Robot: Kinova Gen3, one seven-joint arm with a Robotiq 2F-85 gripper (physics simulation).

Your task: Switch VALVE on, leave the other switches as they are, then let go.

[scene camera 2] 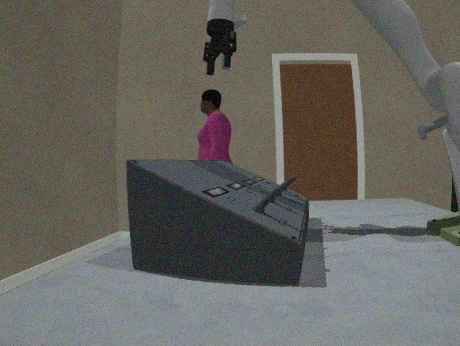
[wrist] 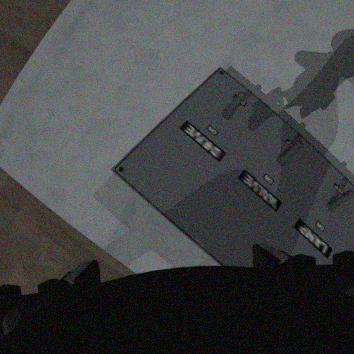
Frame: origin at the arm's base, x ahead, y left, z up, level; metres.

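Seen in the pictures: gripper, between the fingertips: (scene camera 2: 217,72).
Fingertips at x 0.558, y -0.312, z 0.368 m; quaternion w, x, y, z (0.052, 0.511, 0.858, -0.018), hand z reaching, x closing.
A point is followed by its place in that frame.
The dark grey sloped switch console (scene camera 2: 215,225) @[x 0.563, y 0.079, z 0.039 m] (wrist: 165,165) @[x 0.510, y -0.372, z 0.107 m] stands on the table. In the wrist view its face carries the DRIVE label (wrist: 202,140) @[x 0.451, y -0.337, z 0.078 m], the VALVE label (wrist: 260,190) @[x 0.488, y -0.222, z 0.078 m] and the LAMP label (wrist: 313,238) @[x 0.525, y -0.108, z 0.078 m], each with a small ON mark and a lever beside it. The VALVE lever (wrist: 292,146) @[x 0.403, y -0.200, z 0.078 m] is small and dim; its position is hard to tell. In the scene view a lever (scene camera 2: 277,194) @[x 0.471, y 0.039, z 0.074 m] sticks up from the console face; I cannot tell whose it is. My gripper (scene camera 2: 218,70) @[x 0.558, y -0.312, z 0.368 m] (wrist: 176,270) @[x 0.558, y -0.312, z 0.368 m] is open and empty, high above the console.
A person in a pink top (scene camera 2: 215,137) stands behind the console, before the wall. A brown door (scene camera 2: 320,130) is at the back. A green object (scene camera 2: 445,227) @[x 0.080, y -0.028, z -0.022 m] lies at the right edge of the table (scene camera 2: 200,315) @[x 0.580, y 0.182, z -0.042 m] (wrist: 110,85) @[x 0.400, y -0.565, z -0.043 m]. Arm shadows fall beside the console.
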